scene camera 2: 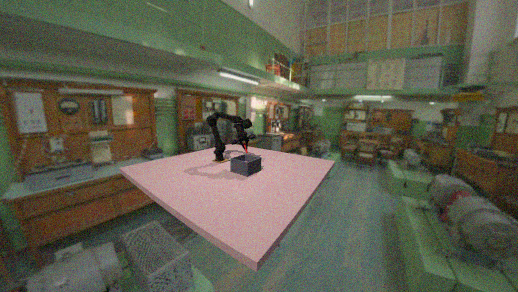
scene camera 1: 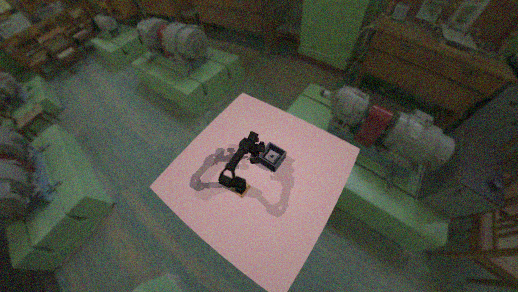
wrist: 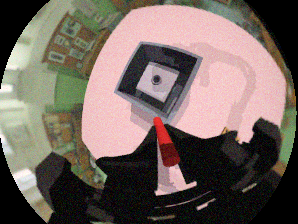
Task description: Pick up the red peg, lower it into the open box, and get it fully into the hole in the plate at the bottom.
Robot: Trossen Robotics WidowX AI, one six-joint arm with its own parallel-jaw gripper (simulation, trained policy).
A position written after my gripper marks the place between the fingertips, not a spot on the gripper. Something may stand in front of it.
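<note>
You've got my gripper (wrist: pixel 159 127) showing here, and there's a plate (wrist: pixel 158 81) as well.
</note>
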